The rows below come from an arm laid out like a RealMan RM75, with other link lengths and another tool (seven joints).
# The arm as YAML. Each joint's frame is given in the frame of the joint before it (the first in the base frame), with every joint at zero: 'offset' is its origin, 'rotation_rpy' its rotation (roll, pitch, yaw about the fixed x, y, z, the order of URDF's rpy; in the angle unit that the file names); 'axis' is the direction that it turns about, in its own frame. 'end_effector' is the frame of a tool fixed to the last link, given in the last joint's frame.
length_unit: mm
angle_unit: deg
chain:
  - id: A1
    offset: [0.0, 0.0, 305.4]
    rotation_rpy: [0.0, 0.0, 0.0]
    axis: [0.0, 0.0, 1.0]
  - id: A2
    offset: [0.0, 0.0, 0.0]
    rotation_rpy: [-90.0, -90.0, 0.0]
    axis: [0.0, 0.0, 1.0]
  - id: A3
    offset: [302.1, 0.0, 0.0]
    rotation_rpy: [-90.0, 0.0, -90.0]
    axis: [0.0, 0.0, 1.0]
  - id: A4
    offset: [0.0, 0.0, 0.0]
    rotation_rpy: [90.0, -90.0, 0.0]
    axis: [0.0, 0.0, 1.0]
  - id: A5
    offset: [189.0, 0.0, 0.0]
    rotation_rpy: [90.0, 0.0, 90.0]
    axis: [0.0, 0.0, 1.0]
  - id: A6
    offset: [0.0, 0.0, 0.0]
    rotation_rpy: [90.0, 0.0, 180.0]
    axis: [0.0, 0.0, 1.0]
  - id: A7
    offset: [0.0, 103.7, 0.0]
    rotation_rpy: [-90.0, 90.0, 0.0]
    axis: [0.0, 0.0, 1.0]
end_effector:
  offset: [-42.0, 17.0, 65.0]
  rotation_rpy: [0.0, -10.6, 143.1]
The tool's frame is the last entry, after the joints.
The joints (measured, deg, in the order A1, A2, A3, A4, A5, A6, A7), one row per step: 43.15 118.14 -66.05 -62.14 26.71 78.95 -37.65; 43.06 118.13 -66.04 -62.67 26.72 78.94 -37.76; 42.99 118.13 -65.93 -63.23 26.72 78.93 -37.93; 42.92 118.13 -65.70 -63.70 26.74 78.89 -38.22; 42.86 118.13 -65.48 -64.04 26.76 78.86 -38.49; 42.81 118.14 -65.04 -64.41 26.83 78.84 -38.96; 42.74 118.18 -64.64 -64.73 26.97 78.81 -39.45; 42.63 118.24 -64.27 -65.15 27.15 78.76 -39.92; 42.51 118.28 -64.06 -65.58 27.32 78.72 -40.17; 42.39 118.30 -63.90 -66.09 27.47 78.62 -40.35; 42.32 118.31 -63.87 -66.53 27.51 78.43 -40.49; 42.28 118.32 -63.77 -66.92 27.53 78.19 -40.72; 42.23 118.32 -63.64 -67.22 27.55 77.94 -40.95; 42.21 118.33 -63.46 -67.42 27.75 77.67 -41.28; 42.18 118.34 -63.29 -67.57 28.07 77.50 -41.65; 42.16 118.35 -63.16 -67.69 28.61 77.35 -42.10; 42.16 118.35 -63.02 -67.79 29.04 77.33 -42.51
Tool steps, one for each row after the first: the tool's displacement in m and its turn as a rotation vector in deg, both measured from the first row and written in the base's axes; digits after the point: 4 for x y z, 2 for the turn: -0.0008 0.0007 0.0012 0.29 -0.03 0.43; -0.0018 0.0017 0.0027 0.63 -0.02 0.91; -0.0025 0.0026 0.0042 0.98 0.03 1.37; -0.0029 0.0033 0.0054 1.24 0.09 1.73; -0.0035 0.0042 0.0071 1.56 0.25 2.18; -0.0040 0.0049 0.0083 1.80 0.47 2.62; -0.0048 0.0055 0.0095 2.10 0.73 3.11; -0.0056 0.0059 0.0105 2.39 0.94 3.48; -0.0066 0.0067 0.0118 2.79 1.11 3.90; -0.0075 0.0077 0.0128 3.18 1.11 4.38; -0.0083 0.0090 0.0140 3.60 1.10 4.90; -0.0088 0.0101 0.0151 4.01 1.10 5.33; -0.0096 0.0112 0.0159 4.34 1.28 5.80; -0.0105 0.0119 0.0164 4.51 1.55 6.24; -0.0120 0.0123 0.0166 4.58 1.98 6.77; -0.0132 0.0125 0.0168 4.56 2.32 7.20
